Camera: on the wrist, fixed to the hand. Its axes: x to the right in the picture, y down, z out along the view.
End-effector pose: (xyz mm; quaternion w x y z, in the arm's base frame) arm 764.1 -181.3 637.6 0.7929 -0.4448 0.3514 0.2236
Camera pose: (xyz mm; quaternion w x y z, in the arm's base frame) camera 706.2 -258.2 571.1 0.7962 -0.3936 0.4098 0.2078
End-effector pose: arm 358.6 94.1 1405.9 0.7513 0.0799 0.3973 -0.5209
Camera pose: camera 333.7 162.8 1314.6 0.7439 0.1586 0.3926 -0.5171
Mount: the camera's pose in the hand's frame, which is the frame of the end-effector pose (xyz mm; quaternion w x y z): 9.2 36.3 -110.8 0.9969 0.0607 0.0407 0.0307
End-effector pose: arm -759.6 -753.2 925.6 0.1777 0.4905 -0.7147 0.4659
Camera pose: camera -817.7 -662.0 970.0 0.1622 0.4588 -0.6920 0.5332
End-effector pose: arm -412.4 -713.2 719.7 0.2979 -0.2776 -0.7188 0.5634
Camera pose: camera -334.1 -627.4 706.1 0.3258 -0.3037 -0.6617 0.6031
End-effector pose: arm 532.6 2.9 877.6 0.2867 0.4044 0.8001 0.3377
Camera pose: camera 463.3 -7.4 971.2 0.2183 0.4314 0.8174 0.3133
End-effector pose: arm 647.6 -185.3 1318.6 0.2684 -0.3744 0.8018 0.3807
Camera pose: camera 597.0 -263.2 1389.6 0.2460 -0.3478 0.8448 0.3238
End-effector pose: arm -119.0 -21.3 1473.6 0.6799 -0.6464 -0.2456 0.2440
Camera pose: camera -40.6 -97.8 1432.7 0.7195 -0.6206 -0.1825 0.2527
